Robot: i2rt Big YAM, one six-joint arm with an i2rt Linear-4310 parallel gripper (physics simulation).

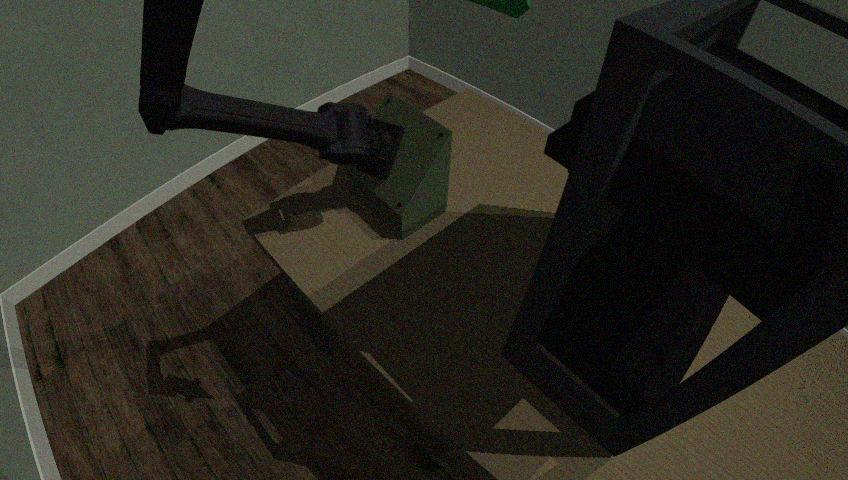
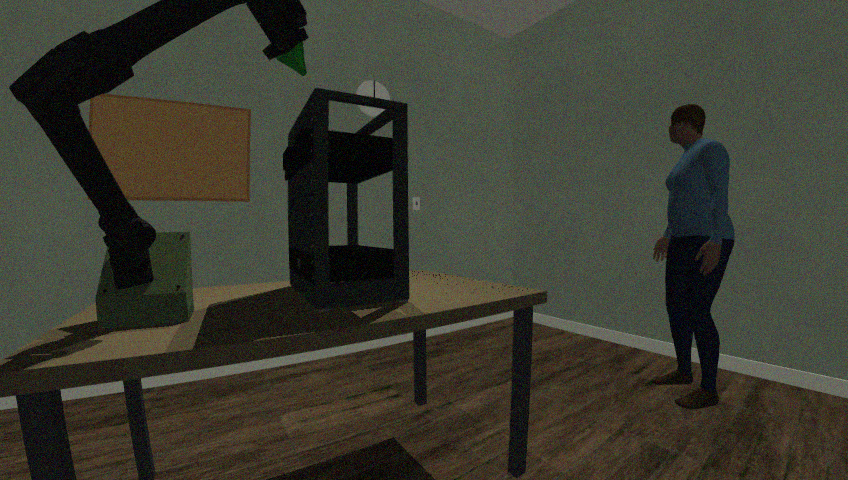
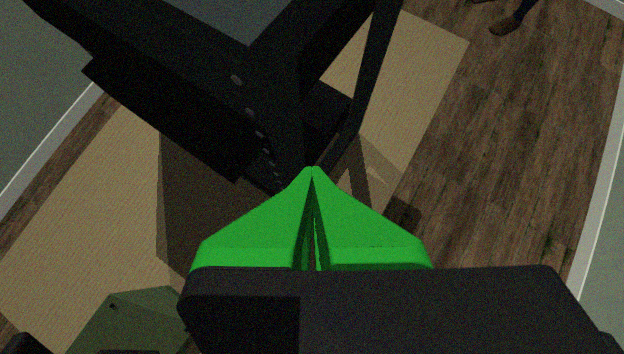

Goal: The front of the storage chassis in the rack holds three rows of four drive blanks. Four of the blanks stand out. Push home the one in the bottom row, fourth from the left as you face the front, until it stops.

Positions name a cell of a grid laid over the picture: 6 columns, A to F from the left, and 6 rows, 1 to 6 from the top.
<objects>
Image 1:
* rack: E3
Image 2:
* my gripper: C1
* rack: C2
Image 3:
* my gripper: D4
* rack: C2
</objects>
